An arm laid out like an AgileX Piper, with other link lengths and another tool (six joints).
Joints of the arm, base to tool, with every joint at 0 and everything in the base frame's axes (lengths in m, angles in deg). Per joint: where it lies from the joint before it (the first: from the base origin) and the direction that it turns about. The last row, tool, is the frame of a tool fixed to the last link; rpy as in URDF.
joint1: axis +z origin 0 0 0.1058
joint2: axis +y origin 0 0 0
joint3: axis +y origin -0.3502 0 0.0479
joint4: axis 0.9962 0 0.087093 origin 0.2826 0 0.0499
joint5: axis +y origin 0 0 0
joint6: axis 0.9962 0 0.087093 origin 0.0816 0 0.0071
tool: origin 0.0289 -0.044 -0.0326 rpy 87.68 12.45 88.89
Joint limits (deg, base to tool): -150..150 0..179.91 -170..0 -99.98..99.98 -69.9..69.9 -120..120
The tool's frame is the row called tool.
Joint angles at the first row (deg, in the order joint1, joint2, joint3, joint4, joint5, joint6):
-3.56, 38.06, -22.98, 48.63, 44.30, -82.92
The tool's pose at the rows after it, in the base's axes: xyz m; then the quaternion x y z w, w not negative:
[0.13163 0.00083 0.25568 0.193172 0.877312 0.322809 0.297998]
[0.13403 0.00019 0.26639 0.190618 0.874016 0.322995 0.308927]
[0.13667 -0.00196 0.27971 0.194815 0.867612 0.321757 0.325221]
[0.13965 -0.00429 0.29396 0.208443 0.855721 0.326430 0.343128]
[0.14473 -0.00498 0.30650 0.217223 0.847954 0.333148 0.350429]
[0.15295 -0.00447 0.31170 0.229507 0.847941 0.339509 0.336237]
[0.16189 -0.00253 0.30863 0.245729 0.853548 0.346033 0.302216]
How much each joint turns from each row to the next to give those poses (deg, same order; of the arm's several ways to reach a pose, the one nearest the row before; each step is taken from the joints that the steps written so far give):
0.01, 0.00, -0.23, -0.13, 0.25, 1.24
0.00, 0.00, -1.72, -0.54, 0.09, 0.64
0.00, 0.00, -2.11, -0.99, -0.59, 1.61
-0.01, 0.16, -2.25, -0.40, -1.22, 2.34
0.00, 0.95, -2.36, 0.00, -0.29, 1.67
0.00, 2.25, -2.03, -0.08, 0.83, 2.00
0.01, 2.95, -1.34, -0.01, 1.89, 2.34

